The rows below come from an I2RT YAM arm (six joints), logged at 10 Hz.
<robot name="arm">
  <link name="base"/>
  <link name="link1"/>
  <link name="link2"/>
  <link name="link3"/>
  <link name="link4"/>
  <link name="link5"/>
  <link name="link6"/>
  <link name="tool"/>
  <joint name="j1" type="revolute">
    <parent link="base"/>
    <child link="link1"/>
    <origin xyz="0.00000 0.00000 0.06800" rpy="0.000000 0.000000 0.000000"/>
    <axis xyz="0 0 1"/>
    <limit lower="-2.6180" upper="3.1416"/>
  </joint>
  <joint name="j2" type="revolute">
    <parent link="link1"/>
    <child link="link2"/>
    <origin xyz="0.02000 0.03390 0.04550" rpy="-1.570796 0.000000 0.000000"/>
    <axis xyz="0 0 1"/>
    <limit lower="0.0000" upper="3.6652"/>
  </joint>
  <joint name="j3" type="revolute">
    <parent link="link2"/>
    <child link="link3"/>
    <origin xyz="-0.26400 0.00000 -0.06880" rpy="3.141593 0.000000 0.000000"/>
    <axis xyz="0 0 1"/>
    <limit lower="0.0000" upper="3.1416"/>
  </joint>
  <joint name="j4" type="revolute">
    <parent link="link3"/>
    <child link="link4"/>
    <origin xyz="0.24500 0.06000 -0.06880" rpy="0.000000 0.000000 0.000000"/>
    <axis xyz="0 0 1"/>
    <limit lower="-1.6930" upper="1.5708"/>
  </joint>
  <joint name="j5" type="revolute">
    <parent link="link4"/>
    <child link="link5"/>
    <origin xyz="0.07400 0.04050 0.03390" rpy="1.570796 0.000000 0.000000"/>
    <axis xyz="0 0 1"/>
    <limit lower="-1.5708" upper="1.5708"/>
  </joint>
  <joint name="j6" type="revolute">
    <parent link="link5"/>
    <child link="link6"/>
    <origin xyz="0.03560 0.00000 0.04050" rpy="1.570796 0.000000 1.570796"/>
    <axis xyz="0 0 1"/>
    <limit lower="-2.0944" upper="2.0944"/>
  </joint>
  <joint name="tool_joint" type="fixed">
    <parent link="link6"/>
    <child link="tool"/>
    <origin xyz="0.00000 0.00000 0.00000" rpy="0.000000 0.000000 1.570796"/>
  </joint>
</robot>
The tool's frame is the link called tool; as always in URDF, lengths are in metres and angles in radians.
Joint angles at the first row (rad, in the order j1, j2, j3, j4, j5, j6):
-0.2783 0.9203 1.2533 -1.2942 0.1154 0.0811
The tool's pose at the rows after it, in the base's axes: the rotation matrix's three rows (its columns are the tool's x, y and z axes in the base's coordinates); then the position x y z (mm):
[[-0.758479, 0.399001, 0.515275], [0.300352, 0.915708, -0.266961], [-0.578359, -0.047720, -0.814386]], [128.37, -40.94, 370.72]
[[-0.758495, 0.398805, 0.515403], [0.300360, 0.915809, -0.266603], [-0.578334, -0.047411, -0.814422]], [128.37, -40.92, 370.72]
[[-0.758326, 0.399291, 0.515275], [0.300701, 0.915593, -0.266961], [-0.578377, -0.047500, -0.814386]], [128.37, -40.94, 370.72]
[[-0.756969, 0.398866, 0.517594], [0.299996, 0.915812, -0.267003], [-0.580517, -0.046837, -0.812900]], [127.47, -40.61, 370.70]
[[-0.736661, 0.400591, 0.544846], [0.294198, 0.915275, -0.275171], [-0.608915, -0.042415, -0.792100]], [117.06, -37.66, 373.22]
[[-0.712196, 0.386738, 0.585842], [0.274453, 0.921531, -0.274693], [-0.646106, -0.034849, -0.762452]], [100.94, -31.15, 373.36]
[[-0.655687, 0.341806, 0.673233], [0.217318, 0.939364, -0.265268], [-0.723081, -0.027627, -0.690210]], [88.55, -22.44, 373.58]
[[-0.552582, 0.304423, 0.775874], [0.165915, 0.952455, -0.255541], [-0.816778, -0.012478, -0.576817]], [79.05, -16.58, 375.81]
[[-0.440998, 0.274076, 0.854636], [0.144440, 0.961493, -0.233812], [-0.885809, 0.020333, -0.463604]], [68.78, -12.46, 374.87]
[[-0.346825, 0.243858, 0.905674], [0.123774, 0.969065, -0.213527], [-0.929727, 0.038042, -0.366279]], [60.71, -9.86, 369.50]
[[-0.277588, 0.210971, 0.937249], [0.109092, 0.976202, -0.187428], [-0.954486, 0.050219, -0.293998]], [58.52, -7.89, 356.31]
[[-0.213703, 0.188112, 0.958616], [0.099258, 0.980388, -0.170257], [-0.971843, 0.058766, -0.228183]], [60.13, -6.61, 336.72]
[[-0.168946, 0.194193, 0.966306], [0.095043, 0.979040, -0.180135], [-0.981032, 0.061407, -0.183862]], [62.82, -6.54, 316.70]
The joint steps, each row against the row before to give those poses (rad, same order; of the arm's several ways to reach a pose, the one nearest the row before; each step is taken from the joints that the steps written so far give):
0.0000 0.0000 0.0000 0.0001 0.0000 0.0000
0.0001 0.0000 0.0000 -0.0001 -0.0004 0.0000
-0.0001 0.0000 0.0000 0.0001 0.0004 0.0003
0.0004 -0.0042 -0.0019 0.0003 -0.0004 0.0001
0.0000 -0.0435 -0.0080 0.0000 0.0004 -0.0001
0.0171 -0.0728 -0.0248 0.0000 -0.0008 0.0008
0.0622 -0.0859 -0.0408 0.0603 0.0130 0.0023
0.0541 -0.0862 -0.0458 0.1072 0.0140 0.0011
0.0371 -0.0885 -0.0553 0.1015 -0.0003 0.0118
0.0282 -0.0824 -0.0656 0.0915 0.0004 -0.0003
0.0308 -0.0759 -0.0920 0.0935 0.0007 -0.0004
0.0273 -0.0801 -0.1178 0.1064 0.0082 -0.0007
0.0166 -0.0687 -0.1076 0.0840 0.0261 -0.0001

